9 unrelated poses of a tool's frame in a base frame.
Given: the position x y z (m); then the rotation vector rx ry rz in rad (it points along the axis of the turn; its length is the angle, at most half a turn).
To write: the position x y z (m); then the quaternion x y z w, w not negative. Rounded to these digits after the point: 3 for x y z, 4 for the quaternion.
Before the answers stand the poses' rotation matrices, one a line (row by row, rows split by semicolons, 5 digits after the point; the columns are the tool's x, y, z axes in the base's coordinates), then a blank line. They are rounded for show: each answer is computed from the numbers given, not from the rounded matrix.
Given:
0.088 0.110 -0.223 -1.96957 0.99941 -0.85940
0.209 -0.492 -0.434 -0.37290 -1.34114 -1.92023
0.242 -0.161 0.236 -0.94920 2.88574 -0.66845
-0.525 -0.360 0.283 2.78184 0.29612 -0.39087
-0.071 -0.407 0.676 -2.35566 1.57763 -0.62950
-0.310 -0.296 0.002 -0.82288 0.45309 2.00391
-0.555 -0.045 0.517 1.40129 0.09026 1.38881
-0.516 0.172 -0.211 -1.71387 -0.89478 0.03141
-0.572 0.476 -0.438 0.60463 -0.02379 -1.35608
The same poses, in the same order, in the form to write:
0.46895 -0.34879 0.81144; -0.85453 -0.41146 0.31699; 0.22331 -0.84205 -0.49101
-0.67552 0.71630 -0.17490; -0.41081 -0.16864 0.89599; 0.61230 0.67711 0.40818
-0.81332 -0.55940 0.15995; -0.57275 0.72146 -0.38916; 0.10230 -0.40813 -0.90718
0.94123 0.24446 -0.23310; 0.15822 -0.92879 -0.33515; -0.29843 0.27857 -0.91288
0.32544 -0.81791 0.47446; -0.91986 -0.39004 -0.04143; 0.21895 -0.42295 -0.87930
-0.37802 -0.84670 -0.37443; 0.60326 -0.53207 0.59412; -0.70227 -0.00128 0.71191
0.30813 -0.60136 0.73717; 0.69172 -0.39036 -0.60757; 0.65313 0.69713 0.29569
0.70951 0.54054 -0.45212; 0.57091 -0.06480 0.81845; 0.41311 -0.83882 -0.35458
0.23731 0.90389 -0.35592; -0.91581 0.08597 -0.39229; -0.32399 0.41905 0.84819

0.088 0.110 -0.223 -0.7700 0.3907 -0.3360 0.3763
0.209 -0.492 -0.434 -0.1457 -0.5241 -0.7504 0.3755
0.242 -0.161 0.236 -0.3051 0.9276 -0.2149 0.0155
-0.525 -0.360 0.283 0.9725 0.1035 -0.1366 0.1578
-0.071 -0.407 0.676 -0.8054 0.5394 -0.2152 0.1184
-0.310 -0.296 0.002 -0.3325 0.1831 0.8096 0.4477
-0.555 -0.045 0.517 0.5922 0.0381 0.5869 0.5508
-0.516 0.172 -0.211 -0.7295 -0.3809 0.0134 0.5679
-0.572 0.476 -0.438 0.2753 -0.0108 -0.6174 0.7368

